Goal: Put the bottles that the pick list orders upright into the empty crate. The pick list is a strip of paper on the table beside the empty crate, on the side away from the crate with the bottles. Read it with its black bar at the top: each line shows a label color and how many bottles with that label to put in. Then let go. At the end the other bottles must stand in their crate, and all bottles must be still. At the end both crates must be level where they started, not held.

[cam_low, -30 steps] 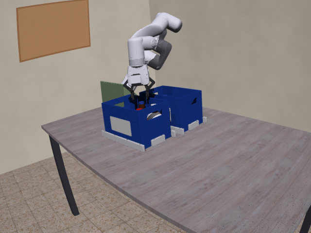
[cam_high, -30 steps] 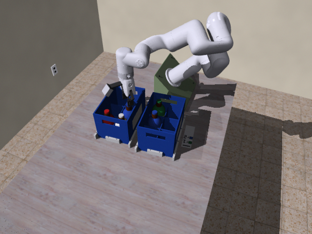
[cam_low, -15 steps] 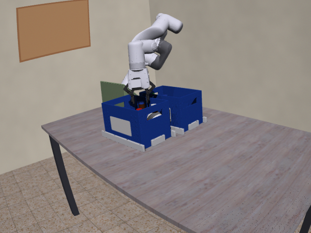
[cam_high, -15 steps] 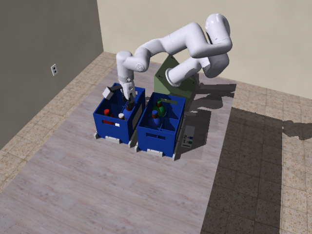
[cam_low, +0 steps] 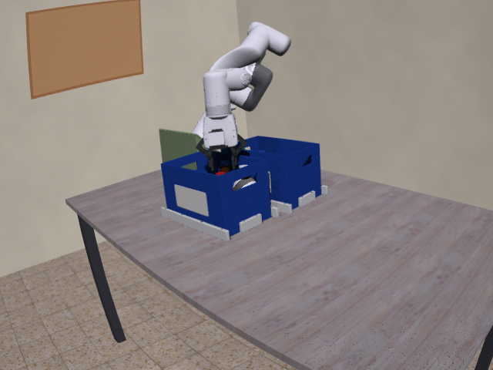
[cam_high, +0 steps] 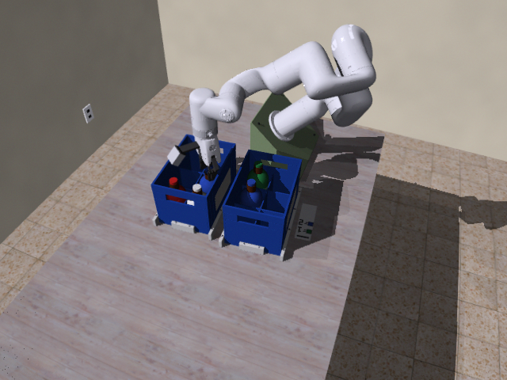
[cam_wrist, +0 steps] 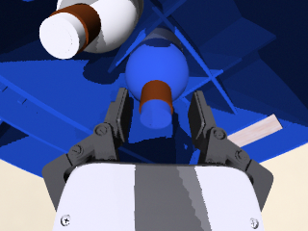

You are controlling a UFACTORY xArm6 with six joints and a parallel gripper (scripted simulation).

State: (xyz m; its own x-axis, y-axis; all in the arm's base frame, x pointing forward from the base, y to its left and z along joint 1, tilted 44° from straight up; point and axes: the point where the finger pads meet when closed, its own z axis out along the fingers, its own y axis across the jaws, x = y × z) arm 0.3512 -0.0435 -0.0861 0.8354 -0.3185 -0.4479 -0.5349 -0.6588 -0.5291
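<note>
The blue-labelled bottle is 7 cm below my hand. Round my hand: white-labelled bottle: 9 cm ahead, 7 cm below, 2 cm to the left; then green-labelled bottle: 13 cm to the left, 10 cm behind, 7 cm below; then red-label bottle: 10 cm ahead, 7 cm to the right, 7 cm below.
</note>
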